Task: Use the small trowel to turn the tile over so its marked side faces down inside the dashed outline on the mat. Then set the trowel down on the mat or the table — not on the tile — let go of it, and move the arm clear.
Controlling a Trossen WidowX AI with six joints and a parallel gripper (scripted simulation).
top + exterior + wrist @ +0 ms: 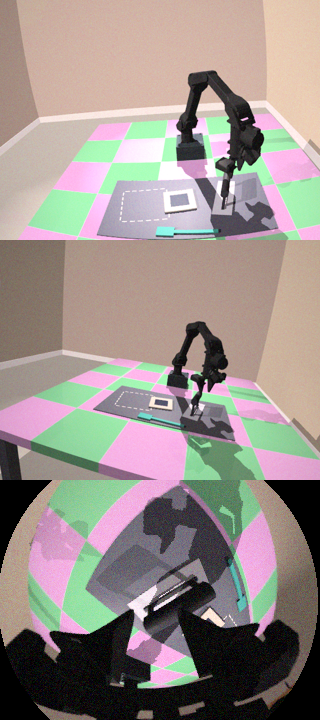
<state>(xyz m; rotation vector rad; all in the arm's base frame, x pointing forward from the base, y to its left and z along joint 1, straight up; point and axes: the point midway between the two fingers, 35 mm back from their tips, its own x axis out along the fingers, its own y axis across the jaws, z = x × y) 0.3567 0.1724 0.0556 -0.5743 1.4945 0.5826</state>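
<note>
Now: gripper tip 60 mm above the trowel, 30 mm to the left of it and 10 mm past it. From my gripper tip the other things lie so: teal flat tool 210 mm to the right, 180 mm ahead, 100 mm below; then grey mat 180 mm to the right, 120 mm below, 40 mm ahead; then tile 220 mm to the right, 90 mm below, 20 mm ahead.
</note>
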